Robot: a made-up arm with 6 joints. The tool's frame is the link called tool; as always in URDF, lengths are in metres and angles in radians. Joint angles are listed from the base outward. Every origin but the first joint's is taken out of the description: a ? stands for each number. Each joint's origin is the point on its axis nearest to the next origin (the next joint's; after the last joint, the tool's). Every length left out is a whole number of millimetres.
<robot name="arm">
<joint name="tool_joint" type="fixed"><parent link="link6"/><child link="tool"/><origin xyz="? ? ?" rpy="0 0 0"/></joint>
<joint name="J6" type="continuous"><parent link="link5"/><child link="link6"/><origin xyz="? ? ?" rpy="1.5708 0 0"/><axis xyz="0 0 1"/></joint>
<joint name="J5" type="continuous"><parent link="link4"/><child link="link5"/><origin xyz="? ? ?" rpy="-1.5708 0 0"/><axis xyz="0 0 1"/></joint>
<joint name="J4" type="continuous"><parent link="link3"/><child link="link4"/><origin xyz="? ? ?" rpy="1.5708 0 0"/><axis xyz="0 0 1"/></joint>
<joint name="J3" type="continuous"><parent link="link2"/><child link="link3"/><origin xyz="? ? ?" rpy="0 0 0"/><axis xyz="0 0 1"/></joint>
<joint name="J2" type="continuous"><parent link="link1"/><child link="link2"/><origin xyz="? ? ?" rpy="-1.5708 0 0"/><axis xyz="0 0 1"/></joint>
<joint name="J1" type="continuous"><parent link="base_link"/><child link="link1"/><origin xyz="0 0 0.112" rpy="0 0 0"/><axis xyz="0 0 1"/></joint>
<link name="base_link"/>
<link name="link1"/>
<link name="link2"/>
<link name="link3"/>
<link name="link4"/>
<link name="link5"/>
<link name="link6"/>
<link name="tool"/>
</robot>
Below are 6 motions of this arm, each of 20 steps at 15 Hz.
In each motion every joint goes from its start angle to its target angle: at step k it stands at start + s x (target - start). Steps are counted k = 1, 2, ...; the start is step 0. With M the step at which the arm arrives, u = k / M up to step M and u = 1 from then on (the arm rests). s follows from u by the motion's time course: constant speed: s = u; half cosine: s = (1 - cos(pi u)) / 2; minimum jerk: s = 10 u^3 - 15 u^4 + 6 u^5.
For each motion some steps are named. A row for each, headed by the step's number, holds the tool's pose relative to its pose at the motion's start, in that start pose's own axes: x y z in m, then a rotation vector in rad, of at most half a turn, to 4 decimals.
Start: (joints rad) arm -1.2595 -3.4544 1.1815 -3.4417 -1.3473 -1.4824
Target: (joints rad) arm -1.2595 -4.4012 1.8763 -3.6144 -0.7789 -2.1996
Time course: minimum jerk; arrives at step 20
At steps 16, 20:
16: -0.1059 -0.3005 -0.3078 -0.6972 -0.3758 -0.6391
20: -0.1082 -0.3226 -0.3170 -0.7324 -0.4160 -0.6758

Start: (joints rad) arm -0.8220 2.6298 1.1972 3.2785 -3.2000 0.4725
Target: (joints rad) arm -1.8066 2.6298 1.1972 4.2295 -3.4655 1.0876
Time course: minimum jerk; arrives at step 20
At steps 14, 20:
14: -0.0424 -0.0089 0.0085 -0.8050 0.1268 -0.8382
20: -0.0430 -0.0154 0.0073 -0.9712 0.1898 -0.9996

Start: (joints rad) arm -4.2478 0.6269 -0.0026 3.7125 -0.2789 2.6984
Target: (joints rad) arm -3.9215 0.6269 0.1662 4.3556 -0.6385 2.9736
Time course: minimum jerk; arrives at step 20
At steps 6, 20:
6: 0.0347 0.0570 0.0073 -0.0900 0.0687 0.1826
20: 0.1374 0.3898 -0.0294 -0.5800 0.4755 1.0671

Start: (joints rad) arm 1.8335 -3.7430 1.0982 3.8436 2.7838 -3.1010
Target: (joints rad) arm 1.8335 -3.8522 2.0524 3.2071 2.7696 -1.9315
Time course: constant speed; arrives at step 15
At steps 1, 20:
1: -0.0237 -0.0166 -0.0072 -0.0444 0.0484 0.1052
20: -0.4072 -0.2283 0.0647 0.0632 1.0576 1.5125

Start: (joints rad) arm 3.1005 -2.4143 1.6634 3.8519 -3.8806 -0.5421
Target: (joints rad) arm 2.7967 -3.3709 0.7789 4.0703 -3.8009 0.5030
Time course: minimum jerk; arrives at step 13
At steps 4, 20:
4: 0.0971 -0.1126 0.1798 -0.2650 0.1213 0.3392
20: 0.7312 0.2412 1.0386 -1.5283 1.1586 1.6150

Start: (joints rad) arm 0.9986 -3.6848 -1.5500 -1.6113 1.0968 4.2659
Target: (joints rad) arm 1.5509 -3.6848 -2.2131 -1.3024 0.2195 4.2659
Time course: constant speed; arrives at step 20
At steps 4, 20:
4: 0.1331 -0.0254 -0.0970 0.2539 0.0848 0.1789
20: 0.5984 0.2361 -0.4791 1.1115 0.5821 1.0029

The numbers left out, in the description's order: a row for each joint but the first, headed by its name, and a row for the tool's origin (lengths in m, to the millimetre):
tool: 0 0 0
J6: 0 -0.193 0
J5: 0 0 0
J4: 0 -0.773 0
J3: 0 -0.538 0
J2: 0 0.036 0

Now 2 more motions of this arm.
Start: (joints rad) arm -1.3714 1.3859 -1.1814 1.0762 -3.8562 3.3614
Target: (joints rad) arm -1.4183 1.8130 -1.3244 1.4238 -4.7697 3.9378
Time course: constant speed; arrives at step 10
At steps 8, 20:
8: 0.0757 0.1392 0.1488 0.5813 0.4562 0.5199
20: 0.0804 0.1774 0.1737 0.7626 0.5397 0.6756

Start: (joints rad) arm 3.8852 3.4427 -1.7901 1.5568 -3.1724 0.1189
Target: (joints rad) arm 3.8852 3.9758 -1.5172 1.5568 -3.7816 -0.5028
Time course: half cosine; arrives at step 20
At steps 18, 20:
18: -0.1351 -0.2943 0.3944 -0.6413 -0.6818 -0.3051
20: -0.1376 -0.2989 0.4072 -0.6507 -0.7018 -0.3047

